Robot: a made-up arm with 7 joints. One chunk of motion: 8 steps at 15 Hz.
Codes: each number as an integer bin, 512 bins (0 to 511) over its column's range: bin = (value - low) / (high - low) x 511, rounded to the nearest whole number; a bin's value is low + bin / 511 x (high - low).
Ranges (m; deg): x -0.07..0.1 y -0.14..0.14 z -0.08..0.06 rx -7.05..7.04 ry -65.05..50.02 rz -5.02..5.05
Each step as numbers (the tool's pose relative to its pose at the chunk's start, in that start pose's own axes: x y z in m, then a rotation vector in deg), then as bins.
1 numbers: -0.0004 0.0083 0.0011 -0.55 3.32 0.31
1 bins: 209 271 296 236 304 270
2 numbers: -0.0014 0.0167 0.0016 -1.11 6.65 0.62
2 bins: 206 286 298 215 318 286
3 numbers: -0.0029 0.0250 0.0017 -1.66 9.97 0.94
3 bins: 202 301 298 195 333 302
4 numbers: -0.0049 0.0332 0.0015 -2.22 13.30 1.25
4 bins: 196 316 297 175 348 318
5 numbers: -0.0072 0.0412 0.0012 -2.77 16.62 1.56
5 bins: 189 331 296 155 363 334
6 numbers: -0.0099 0.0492 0.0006 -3.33 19.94 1.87
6 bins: 181 345 294 135 377 350
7 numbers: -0.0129 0.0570 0.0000 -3.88 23.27 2.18
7 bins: 172 360 292 115 392 365
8 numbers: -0.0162 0.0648 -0.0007 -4.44 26.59 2.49
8 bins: 162 374 289 95 407 381
